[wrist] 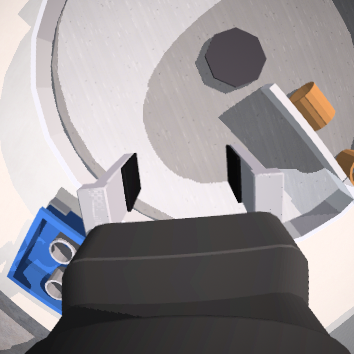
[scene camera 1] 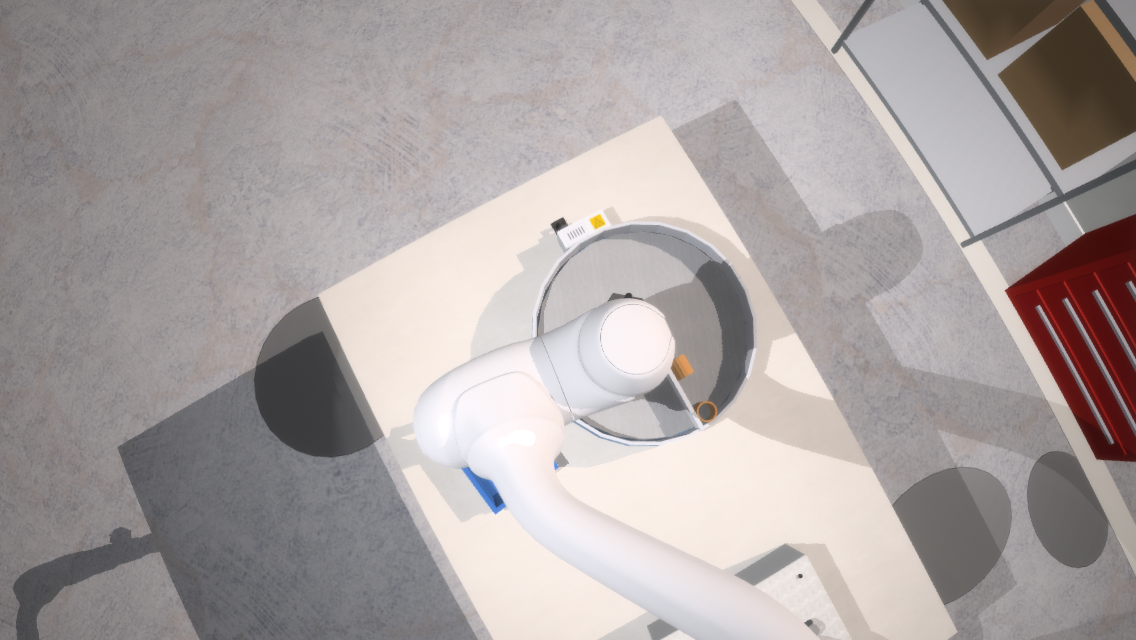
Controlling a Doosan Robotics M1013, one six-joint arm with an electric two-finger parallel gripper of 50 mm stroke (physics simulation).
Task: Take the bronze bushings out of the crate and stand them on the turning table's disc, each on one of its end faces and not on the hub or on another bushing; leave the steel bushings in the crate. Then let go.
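Places are measured from the arm's base along level axes (x ahead, y left, z up), in metres.
Pixels of known places: gripper, fingertip midpoint: [wrist: 182, 166].
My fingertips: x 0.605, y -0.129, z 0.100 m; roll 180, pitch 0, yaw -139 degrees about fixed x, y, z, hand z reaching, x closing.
Behind a point stands the place of what it marks.
The crate [scene camera 1: 478, 487] @[x 0.573, y 0.196, z -0.051 m] [wrist: 20, 248] @[x 0.698, y 0.128, z -0.051 m] is blue, mostly hidden by the arm in the scene view and partly hidden in the wrist view. Two steel bushings [wrist: 51, 245] @[x 0.662, y 0.095, z -0.059 m] [wrist: 55, 274] @[x 0.637, y 0.149, z -0.072 m] show in it. A bronze bushing [scene camera 1: 682, 366] @[x 0.515, y -0.238, z -0.010 m] [wrist: 313, 106] @[x 0.520, y -0.233, z -0.011 m] lies on its side on the disc [scene camera 1: 588, 278] @[x 0.757, y -0.212, z -0.048 m] [wrist: 110, 75] @[x 0.704, y -0.136, z -0.048 m], beside the divider wall. Another bronze bushing [wrist: 344, 161] @[x 0.442, y -0.217, z -0.027 m] stands upright by the divider's outer end, cut off in the wrist view. The dark hub [wrist: 235, 57] @[x 0.609, y -0.227, z -0.040 m] stands at the disc's middle. My gripper [wrist: 182, 166] @[x 0.605, y -0.129, z 0.100 m] is open and empty above the disc's edge, hidden under the arm in the scene view.
A raised rim [scene camera 1: 751, 318] @[x 0.501, y -0.404, z -0.023 m] [wrist: 42, 90] @[x 0.756, y -0.085, z -0.027 m] rings the disc. The white divider wall [scene camera 1: 684, 399] @[x 0.466, y -0.203, z -0.012 m] [wrist: 306, 129] @[x 0.511, y -0.211, z -0.012 m] runs from near the hub to the rim. A white control box [scene camera 1: 582, 228] @[x 0.842, y -0.264, z -0.042 m] sits outside the rim. The arm [scene camera 1: 604, 540] @[x 0.472, y 0.025, z 0.567 m] crosses the table.
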